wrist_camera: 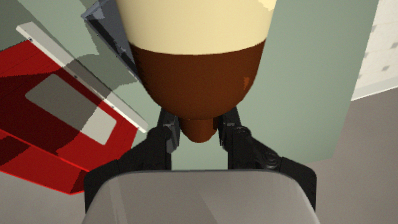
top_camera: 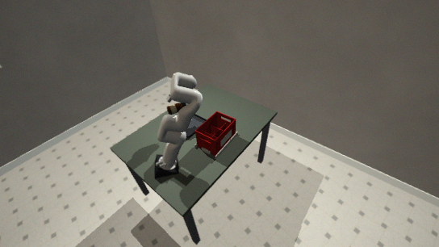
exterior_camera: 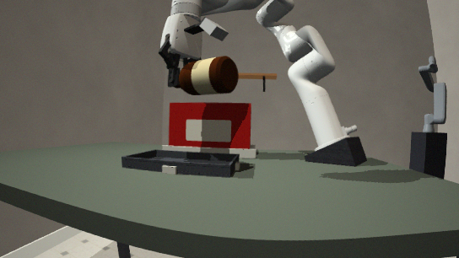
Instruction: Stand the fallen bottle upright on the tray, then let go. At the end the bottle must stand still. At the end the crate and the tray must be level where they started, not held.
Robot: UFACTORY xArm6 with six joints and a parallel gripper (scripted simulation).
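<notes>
The brown bottle is 50 mm behind my hand and 20 mm to the left of it. Also, from my hand: dark tray 190 mm below, 50 mm to the right; crate 350 mm to the right, 120 mm below, 10 mm ahead.
</notes>
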